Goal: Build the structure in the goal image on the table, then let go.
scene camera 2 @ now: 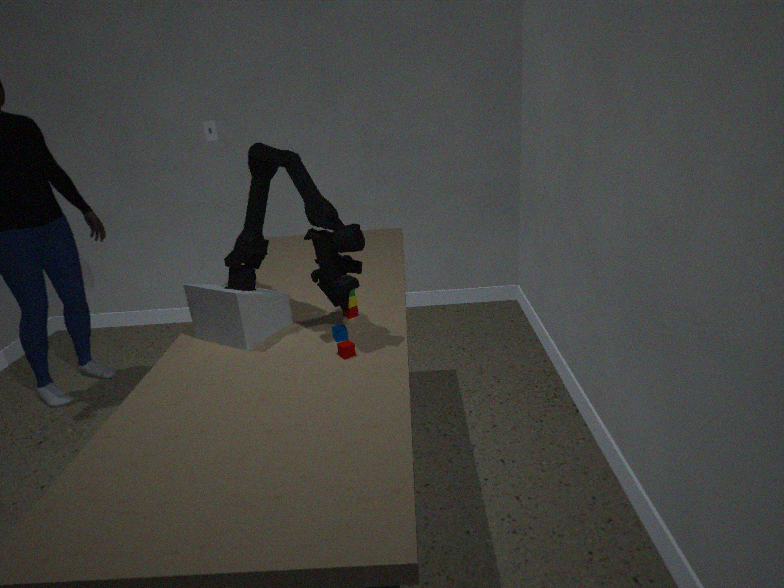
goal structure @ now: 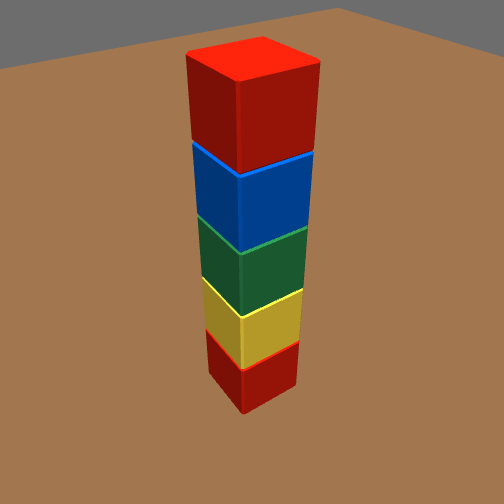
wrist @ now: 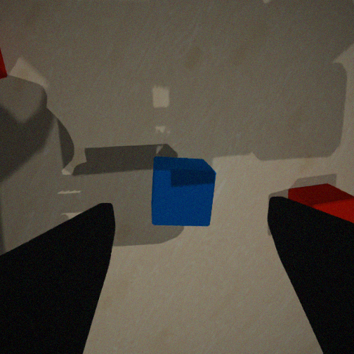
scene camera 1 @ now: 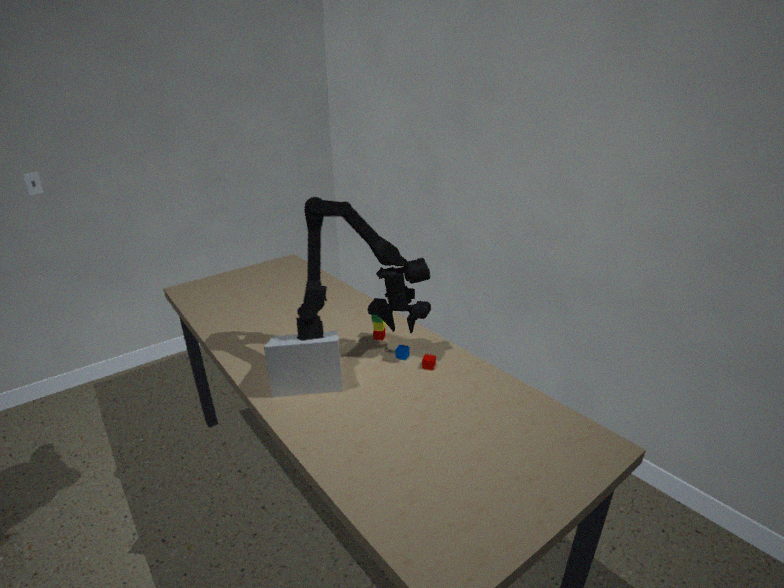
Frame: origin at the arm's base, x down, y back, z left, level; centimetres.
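Where they show: gripper, fingertip midpoint: point(scene camera 2: 341, 309) point(scene camera 1: 402, 331); arm's base, origin of the base link: point(scene camera 2: 240, 289) point(scene camera 1: 310, 337).
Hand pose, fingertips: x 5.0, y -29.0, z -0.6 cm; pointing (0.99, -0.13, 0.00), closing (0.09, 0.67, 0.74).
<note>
Things, the pixels of their top centre, and the offset from my fingertips. Level surfaces: height alone.
- blue cube, middle of its top: point(scene camera 2: 339, 327) point(scene camera 1: 402, 347) dx +4.9, dy +0.8, dz -1.1 cm
- loose red cube, middle of its top: point(scene camera 2: 345, 343) point(scene camera 1: 428, 357) dx +4.9, dy -3.8, dz -10.0 cm
- yellow cube, middle of its top: point(scene camera 2: 349, 295) point(scene camera 1: 379, 320) dx +1.7, dy +2.3, dz +13.5 cm
- green cube, middle of its top: point(scene camera 2: 346, 284) point(scene camera 1: 377, 311) dx -1.6, dy +2.6, dz +13.4 cm
- wooden table, its level: dx +8.2 cm
My gripper point(scene camera 1: 402, 331) point(scene camera 2: 345, 308) point(wrist: 191, 211) is open and empty, pointing down above the blue cube. The blue cube point(scene camera 1: 402, 352) point(scene camera 2: 340, 332) point(wrist: 181, 200) lies on the table, between and below the fingertips in the wrist view. A loose red cube point(scene camera 1: 429, 362) point(scene camera 2: 346, 349) point(wrist: 325, 196) lies near it, beyond the right finger in the wrist view. A stack stands on the other side: a red cube point(scene camera 1: 378, 335) point(scene camera 2: 351, 312) at the bottom, a yellow cube point(scene camera 1: 378, 326) point(scene camera 2: 352, 303) on it, and a green cube point(scene camera 1: 376, 319) point(scene camera 2: 352, 293) on top, partly hidden by the gripper.
The arm stands on a pale block point(scene camera 1: 303, 367) point(scene camera 2: 218, 316) on the wooden table point(scene camera 1: 443, 455) point(scene camera 2: 253, 468). The stack is close to one finger in scene camera 1. A red corner shows at the upper left of the wrist view. A person point(scene camera 2: 31, 170) stands beyond the table.
</note>
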